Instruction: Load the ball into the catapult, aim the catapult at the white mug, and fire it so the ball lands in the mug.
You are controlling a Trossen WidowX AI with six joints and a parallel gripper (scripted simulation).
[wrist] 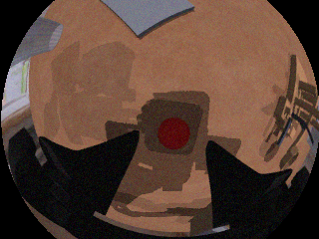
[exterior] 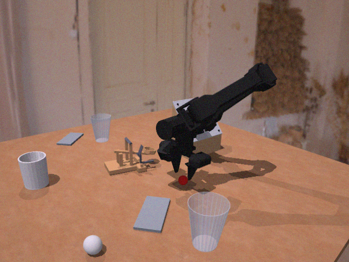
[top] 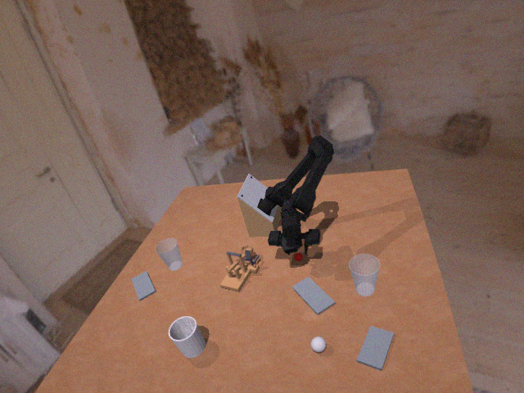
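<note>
Right now the red ball is 20 mm below my gripper tip. The rest, counted from my gripper tip: white ball: 370 mm ahead, 110 mm to the left, 10 mm below; white mug: 400 mm ahead, 290 mm to the right; wooden catapult: 200 mm to the right, 50 mm ahead, 20 mm above.
</note>
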